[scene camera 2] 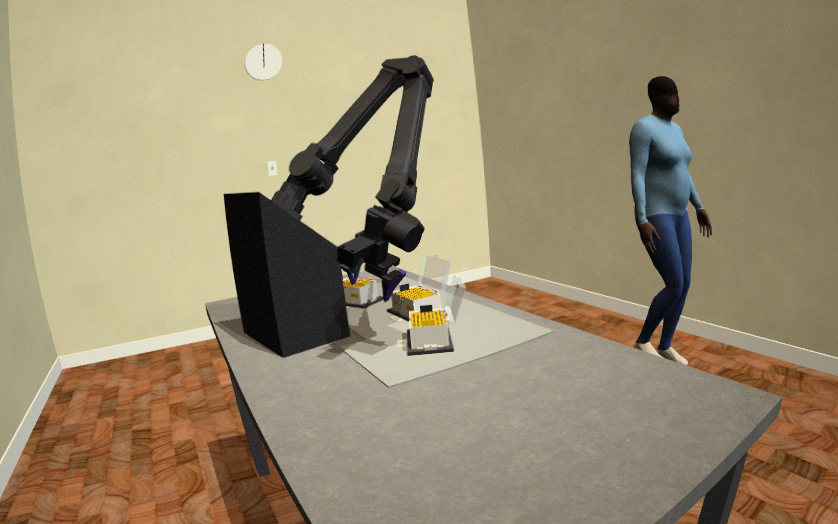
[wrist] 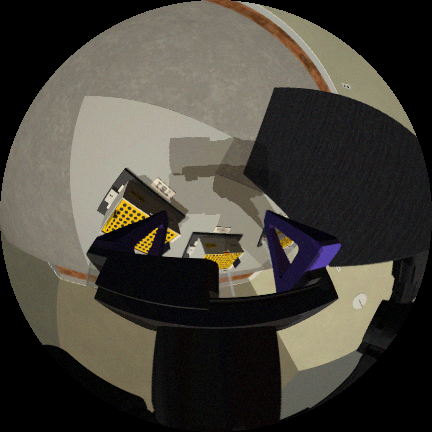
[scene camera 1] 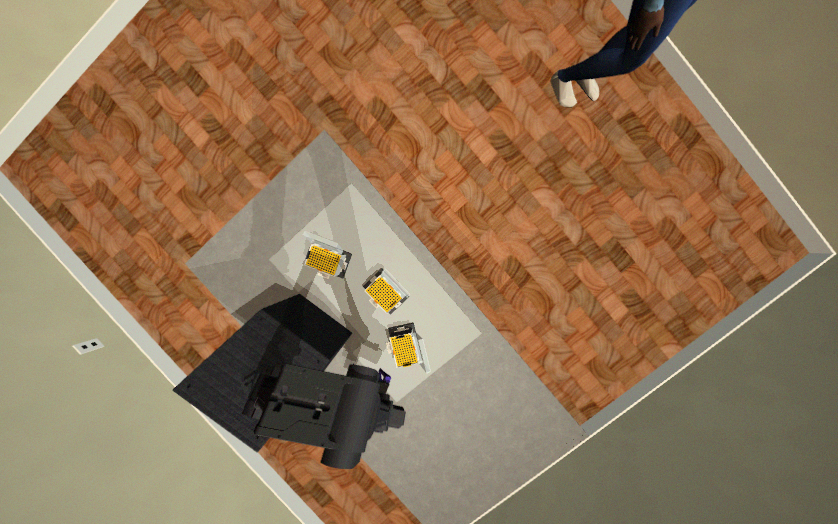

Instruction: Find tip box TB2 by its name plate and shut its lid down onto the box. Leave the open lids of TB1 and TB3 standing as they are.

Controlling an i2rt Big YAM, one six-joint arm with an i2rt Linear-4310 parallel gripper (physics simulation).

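Frame: origin at the arm's base, x ahead, y left, z up, level; millimetres.
Where they show: gripper, fingertip midpoint: [scene camera 2: 369, 292] [wrist: 215, 215]; arm's base, link origin: [scene camera 2: 280, 215].
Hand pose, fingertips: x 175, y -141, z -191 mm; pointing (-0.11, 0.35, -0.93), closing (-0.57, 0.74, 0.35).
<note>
Things, the pixels of their centre, and the offset from my fingertips. "pt": a spot on its surface instead. Level surfaces: height alone.
- name plate, surface spot: [wrist: 163, 188] pt 57 mm ahead, 18 mm right, 132 mm down
- middle box, body centre: [wrist: 219, 263] [scene camera 2: 414, 291] [scene camera 1: 383, 294] 172 mm ahead, 179 mm left, 70 mm down
- upright lid, surface spot: [scene camera 2: 435, 270] pt 245 mm ahead, 198 mm left, 25 mm down
- far box, body centre: [scene camera 2: 352, 281] [wrist: 285, 243] [scene camera 1: 322, 260] 49 mm ahead, 407 mm left, 70 mm down
- pale mat, surface height: 134 mm down
- grey table, surface height: 137 mm down
Three white tip boxes with yellow racks have clear lids standing open. The near box [scene camera 1: 404, 350] [scene camera 2: 428, 333] [wrist: 126, 217] has a name plate [wrist: 163, 188] reading TB1; its lid [scene camera 1: 424, 355] [scene camera 2: 456, 300] is upright. The middle box [scene camera 1: 384, 293] [scene camera 2: 415, 299] [wrist: 222, 257] has an upright lid [scene camera 2: 435, 270]; its plate [wrist: 222, 229] is too small to read. The far box [scene camera 1: 323, 259] [scene camera 2: 362, 292] [wrist: 286, 242] is partly hidden by a finger in the wrist view; its plate is unreadable and its lid [scene camera 1: 317, 237] is open. My gripper [scene camera 2: 370, 291] [wrist: 215, 215] is open and empty, above the table, before the boxes.
The boxes stand on a pale mat [scene camera 1: 444, 327] [scene camera 2: 494, 336] [wrist: 100, 130] on the grey table [scene camera 2: 494, 426]. A large black block [scene camera 1: 216, 370] [scene camera 2: 290, 284] [wrist: 340, 175] stands beside the gripper. A person [scene camera 1: 617, 55] [scene camera 2: 661, 166] stands beyond the table.
</note>
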